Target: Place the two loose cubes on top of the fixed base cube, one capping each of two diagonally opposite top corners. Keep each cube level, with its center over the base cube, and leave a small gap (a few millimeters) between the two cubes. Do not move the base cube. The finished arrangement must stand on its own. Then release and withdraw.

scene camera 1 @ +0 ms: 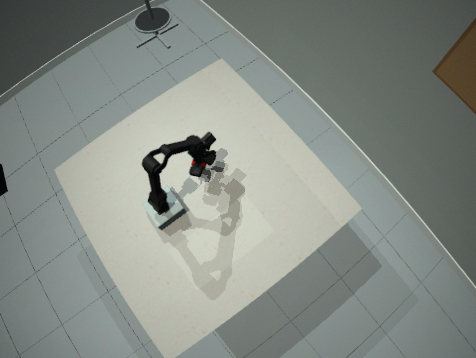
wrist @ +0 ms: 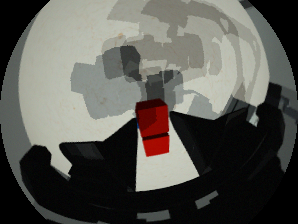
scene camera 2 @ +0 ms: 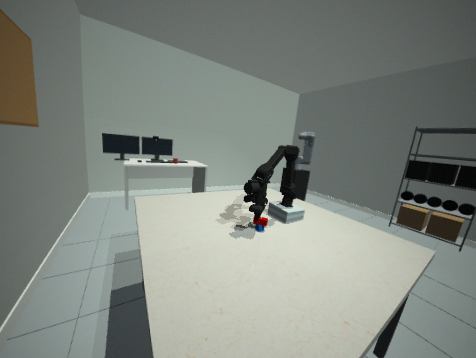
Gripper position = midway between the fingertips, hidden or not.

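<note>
Red cube (wrist: 152, 116) visible, together with my gripper (wrist: 153, 118).
</note>
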